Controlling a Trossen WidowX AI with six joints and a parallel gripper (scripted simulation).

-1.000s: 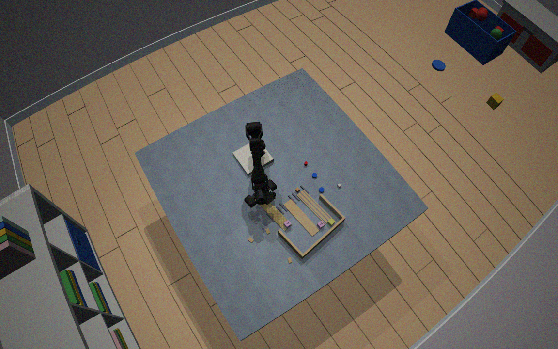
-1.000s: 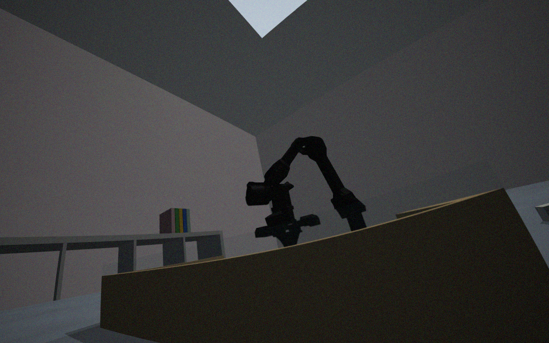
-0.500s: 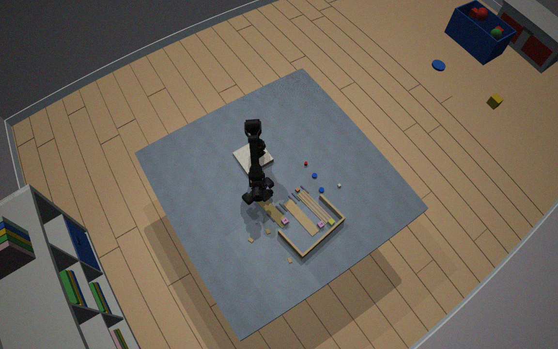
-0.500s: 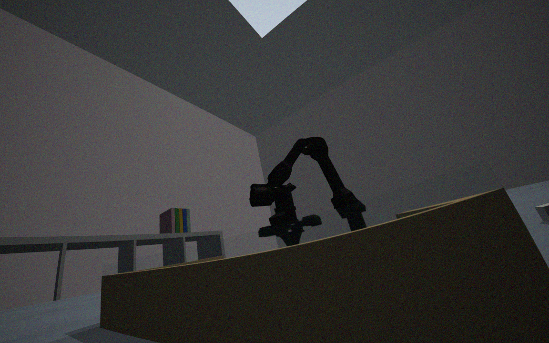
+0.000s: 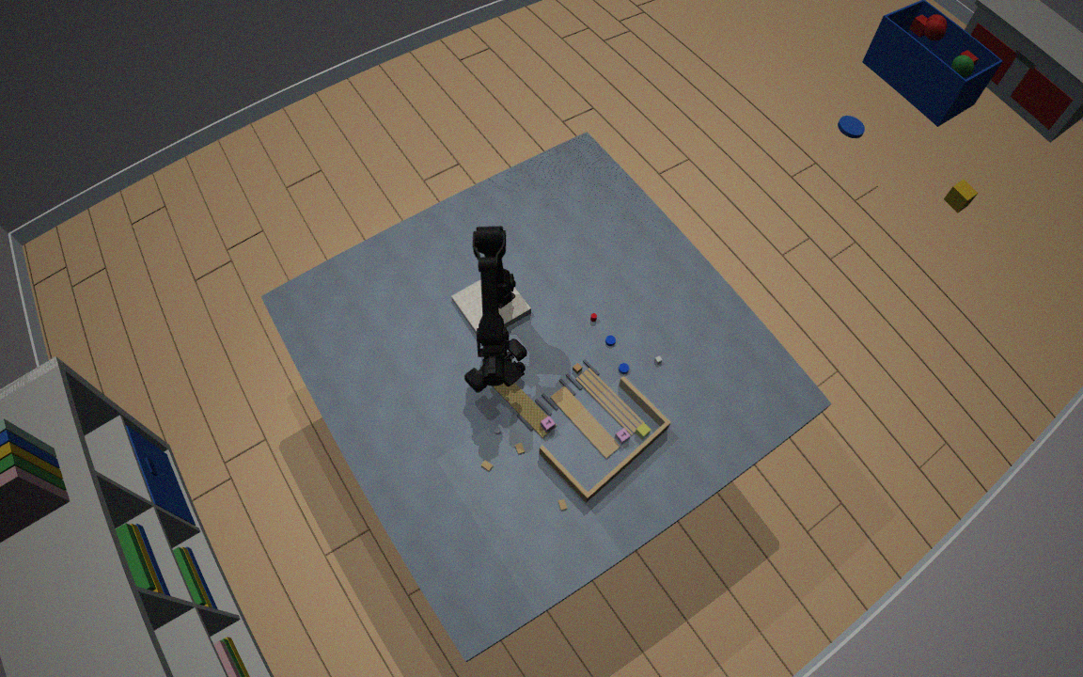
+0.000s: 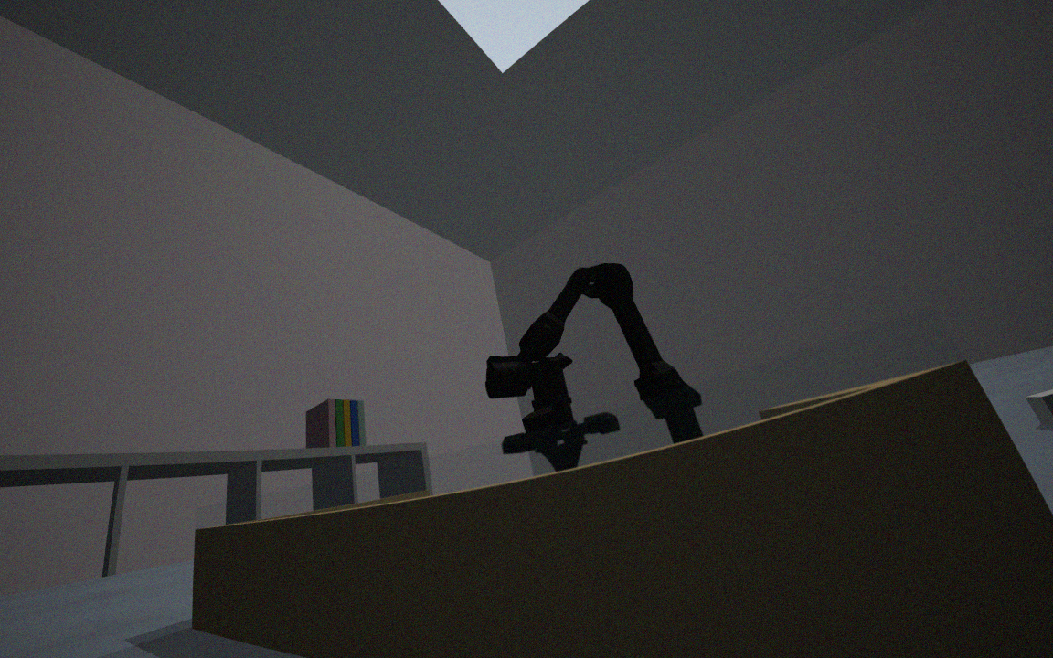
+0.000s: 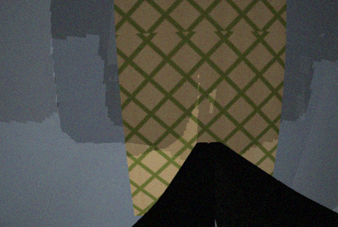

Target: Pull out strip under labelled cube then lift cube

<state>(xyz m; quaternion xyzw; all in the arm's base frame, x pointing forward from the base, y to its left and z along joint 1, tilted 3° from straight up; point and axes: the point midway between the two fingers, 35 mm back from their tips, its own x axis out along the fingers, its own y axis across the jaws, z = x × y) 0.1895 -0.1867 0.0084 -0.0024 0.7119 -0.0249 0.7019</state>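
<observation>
My gripper tip is now 100 mm short of the strip. From my gripper tip the other things lie so: red piece: 50 mm ahead, 350 mm to the left, 10 mm above.
</observation>
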